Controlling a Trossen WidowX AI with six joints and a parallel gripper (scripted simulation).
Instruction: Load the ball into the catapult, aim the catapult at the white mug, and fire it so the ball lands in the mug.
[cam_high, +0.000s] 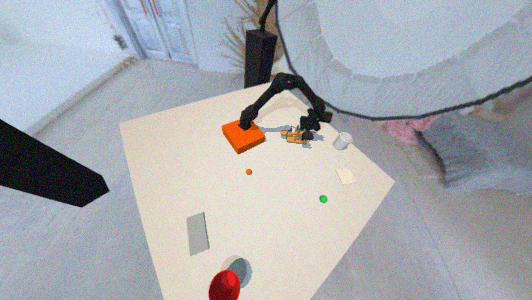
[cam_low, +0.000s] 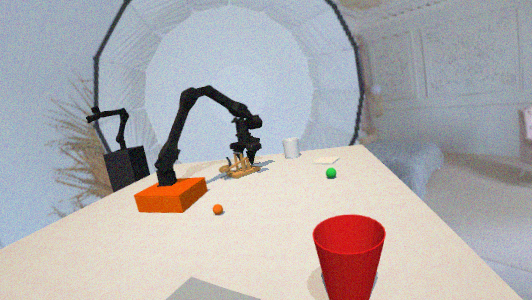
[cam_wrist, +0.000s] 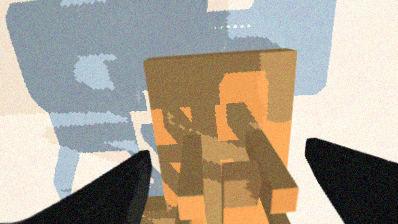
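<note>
Now: the orange ball 6 cm behind my gripper tip, 44 cm to the right of it and 3 cm below it. From my gripper tip the other things lie so: white mug: 23 cm ahead, 18 cm to the left, 1 cm below; then catapult: 6 cm behind, 3 cm to the right, 1 cm above; then white flat pad: 38 cm ahead, 2 cm to the right, 4 cm below.
</note>
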